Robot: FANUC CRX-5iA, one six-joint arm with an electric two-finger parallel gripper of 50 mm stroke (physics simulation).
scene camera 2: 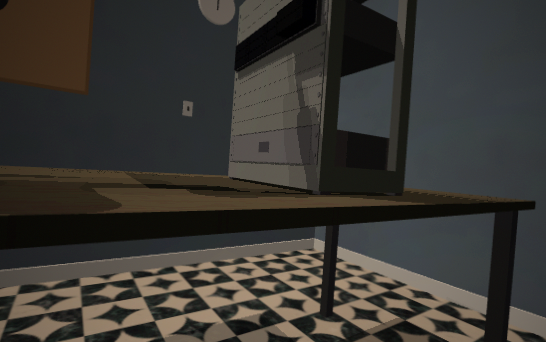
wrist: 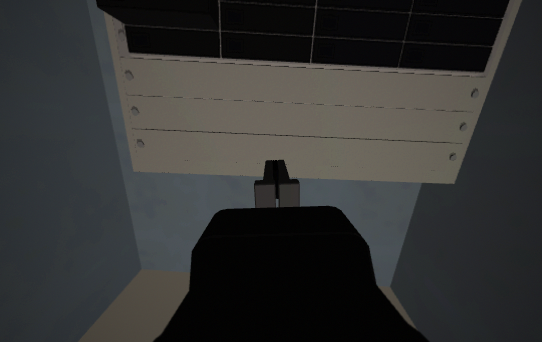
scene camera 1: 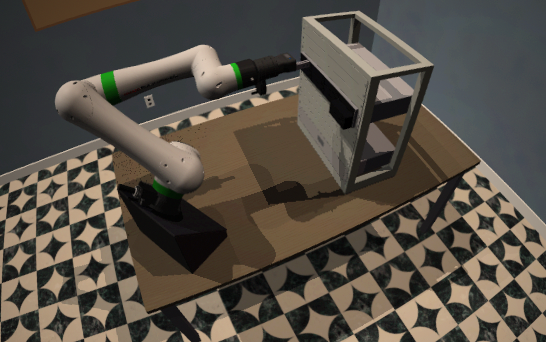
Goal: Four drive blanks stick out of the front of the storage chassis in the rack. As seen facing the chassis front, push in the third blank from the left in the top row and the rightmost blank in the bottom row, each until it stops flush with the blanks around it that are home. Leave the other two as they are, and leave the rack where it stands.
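Seen in the pictures: gripper, between the fingertips: [wrist: 275, 172] [scene camera 1: 308, 63]; arm's base, origin of its link: [scene camera 1: 161, 205].
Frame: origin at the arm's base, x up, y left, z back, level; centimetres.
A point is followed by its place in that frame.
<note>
The storage chassis [scene camera 1: 320, 84] {y 27.3, x 21.5, z -70.6 cm} [scene camera 2: 259, 48] {y 28.4, x 20.3, z -70.6 cm} is a black band across the front of the pale rack [scene camera 1: 365, 131] {y 0.0, x 17.6, z -78.5 cm} [scene camera 2: 330, 125] {y 0.0, x -4.4, z -77.8 cm}. The wrist view is upside down. There the top-row third blank from the left [wrist: 265, 46] {y 18.9, x 25.1, z -71.7 cm} looks level with its neighbours. A black block of blanks [scene camera 1: 342, 114] {y 4.8, x 23.5, z -70.2 cm} [scene camera 2: 299, 19] {y 3.5, x 18.2, z -70.2 cm} [wrist: 165, 12] {y 8.7, x 23.7, z -69.5 cm} sticks out at the chassis's right end, below the top row. Whether it includes the bottom-row rightmost blank is not clear. My gripper [scene camera 1: 308, 63] {y 19.2, x 37.6, z -61.5 cm} [wrist: 275, 172] {y 19.2, x 37.6, z -61.5 cm} is shut and empty, pointing at the rack front; it overlaps the uppermost plain panel in the wrist view.
Plain screwed panels [wrist: 295, 119] {y 23.6, x 33.4, z -72.6 cm} lie above the chassis. A grey unit [scene camera 2: 245, 146] {y 36.6, x -8.3, z -71.1 cm} sits low in the rack front. The rack stands on the wooden table [scene camera 1: 215, 150] {y 42.7, x -19.6, z -24.9 cm} [scene camera 2: 150, 197] {y -10.7, x -19.6, z -41.9 cm}. The arm's dark base [scene camera 1: 172, 235] {y -19.9, x 9.0, z -4.7 cm} is at the table's other end. Walls stand behind.
</note>
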